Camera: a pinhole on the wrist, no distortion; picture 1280 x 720 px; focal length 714.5 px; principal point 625.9 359.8 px. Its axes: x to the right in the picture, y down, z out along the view. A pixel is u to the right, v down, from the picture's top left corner.
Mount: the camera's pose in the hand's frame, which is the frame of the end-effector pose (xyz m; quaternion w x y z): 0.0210 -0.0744 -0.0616 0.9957 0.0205 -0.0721 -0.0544
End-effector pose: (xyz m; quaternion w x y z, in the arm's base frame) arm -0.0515 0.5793 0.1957 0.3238 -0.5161 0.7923 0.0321
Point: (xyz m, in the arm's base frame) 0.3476 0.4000 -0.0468
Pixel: outside the picture
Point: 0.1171 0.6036 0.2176
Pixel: 298.7 48.3
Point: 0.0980 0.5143 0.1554
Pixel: 840.4 45.7
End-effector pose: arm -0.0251 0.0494 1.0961 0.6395 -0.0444 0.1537 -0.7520
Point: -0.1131 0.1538 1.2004
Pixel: 126.2 48.9
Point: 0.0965 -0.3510 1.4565
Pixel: 1183.4 669.1
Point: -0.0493 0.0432 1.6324
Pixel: 641.2 257.2
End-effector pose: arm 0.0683 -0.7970 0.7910 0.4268 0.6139 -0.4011 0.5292
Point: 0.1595 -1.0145 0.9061
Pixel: 1013.7 611.4
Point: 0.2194 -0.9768 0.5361
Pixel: 198.9 255.1
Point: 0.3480 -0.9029 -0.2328
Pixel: outside the picture
